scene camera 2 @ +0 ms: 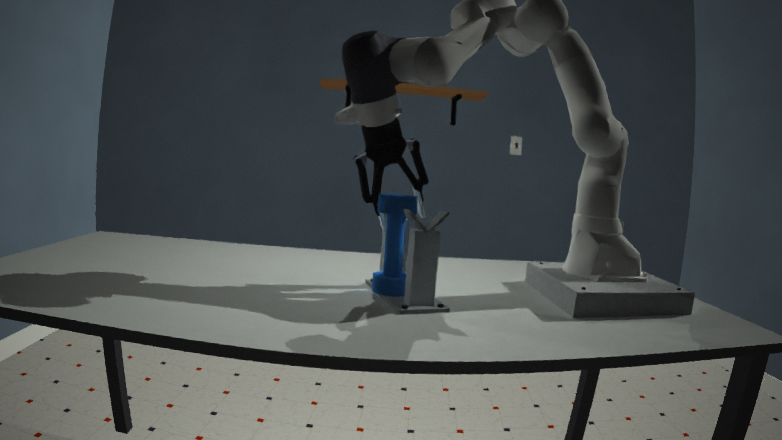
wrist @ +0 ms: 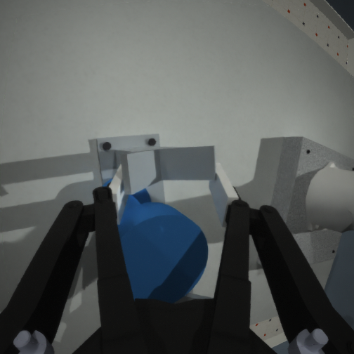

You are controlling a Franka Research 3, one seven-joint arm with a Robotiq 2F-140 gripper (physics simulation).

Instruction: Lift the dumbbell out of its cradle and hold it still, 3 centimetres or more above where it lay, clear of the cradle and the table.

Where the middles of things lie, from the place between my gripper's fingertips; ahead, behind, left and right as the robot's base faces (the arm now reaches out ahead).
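The grey cradle (scene camera 2: 423, 247) is 20 mm behind my hand, and I see it 50 mm below my hand and 70 mm to the left of it. With the blue dumbbell (scene camera 2: 391, 281), my hand is 10 mm short of it, 40 mm above it and 70 mm to the right of it.
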